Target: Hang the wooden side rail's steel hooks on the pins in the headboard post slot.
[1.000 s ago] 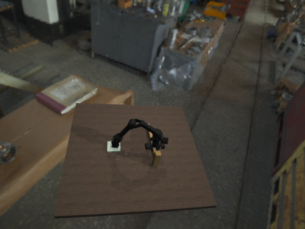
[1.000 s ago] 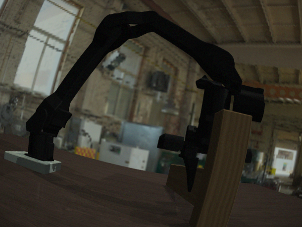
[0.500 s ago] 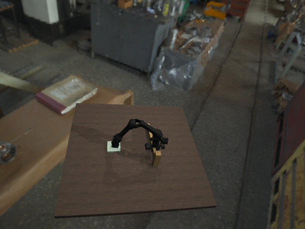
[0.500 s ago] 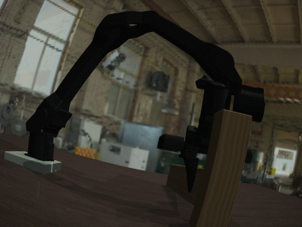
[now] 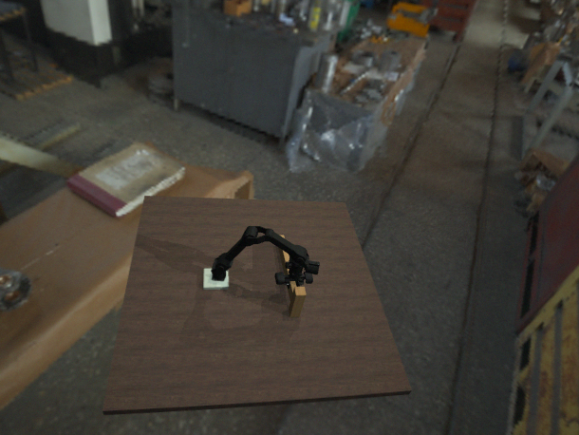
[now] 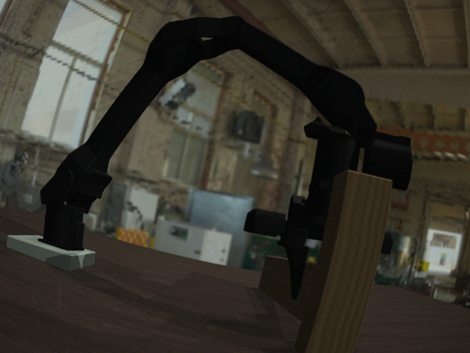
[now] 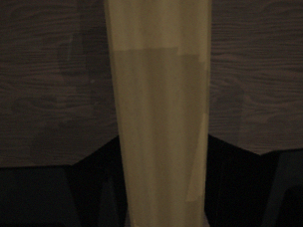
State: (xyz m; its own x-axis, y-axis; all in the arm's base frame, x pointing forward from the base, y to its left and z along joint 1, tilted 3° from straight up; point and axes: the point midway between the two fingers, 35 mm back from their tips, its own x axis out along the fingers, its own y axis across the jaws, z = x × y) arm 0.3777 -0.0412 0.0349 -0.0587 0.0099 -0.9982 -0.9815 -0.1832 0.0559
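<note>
My gripper tip is now 20 mm short of the wooden headboard post, 120 mm to the left of it and 40 mm below it.
</note>
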